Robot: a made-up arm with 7 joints. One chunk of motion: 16 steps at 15 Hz.
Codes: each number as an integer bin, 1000 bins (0 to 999) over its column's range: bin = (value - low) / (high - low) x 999, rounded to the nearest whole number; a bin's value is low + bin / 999 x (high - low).
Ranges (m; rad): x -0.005..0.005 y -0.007..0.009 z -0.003..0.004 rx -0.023..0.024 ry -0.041..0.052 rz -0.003..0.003
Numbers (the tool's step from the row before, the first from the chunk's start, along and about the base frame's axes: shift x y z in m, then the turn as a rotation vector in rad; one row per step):
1: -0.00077 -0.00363 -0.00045 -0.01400 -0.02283 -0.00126
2: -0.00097 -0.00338 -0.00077 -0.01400 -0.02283 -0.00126
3: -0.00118 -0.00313 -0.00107 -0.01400 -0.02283 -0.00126
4: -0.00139 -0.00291 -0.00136 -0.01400 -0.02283 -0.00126
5: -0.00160 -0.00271 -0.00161 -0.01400 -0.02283 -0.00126
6: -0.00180 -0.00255 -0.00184 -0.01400 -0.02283 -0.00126
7: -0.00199 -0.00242 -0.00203 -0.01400 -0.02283 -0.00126
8: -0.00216 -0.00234 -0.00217 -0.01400 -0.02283 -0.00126
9: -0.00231 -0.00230 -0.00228 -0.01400 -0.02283 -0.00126
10: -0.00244 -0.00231 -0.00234 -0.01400 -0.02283 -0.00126
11: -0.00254 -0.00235 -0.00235 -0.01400 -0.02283 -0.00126
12: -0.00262 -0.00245 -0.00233 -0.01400 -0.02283 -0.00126
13: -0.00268 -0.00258 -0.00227 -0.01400 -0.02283 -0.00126
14: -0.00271 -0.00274 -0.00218 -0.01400 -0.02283 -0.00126
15: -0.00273 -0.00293 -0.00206 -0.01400 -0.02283 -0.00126
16: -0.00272 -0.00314 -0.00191 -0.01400 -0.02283 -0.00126
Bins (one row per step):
1: 423 210 364 191 195 290
2: 403 226 318 191 195 290
3: 382 242 275 191 195 290
4: 361 255 234 191 195 290
5: 340 268 198 191 195 290
6: 320 278 166 191 195 290
7: 301 286 138 191 195 290
8: 284 291 118 191 195 290
9: 269 293 103 191 195 290
10: 256 293 94 191 195 290
11: 246 290 93 191 195 290
12: 238 284 96 191 195 290
13: 232 276 104 191 195 290
14: 229 266 117 191 195 290
15: 227 254 134 191 195 290
16: 228 241 156 191 195 290

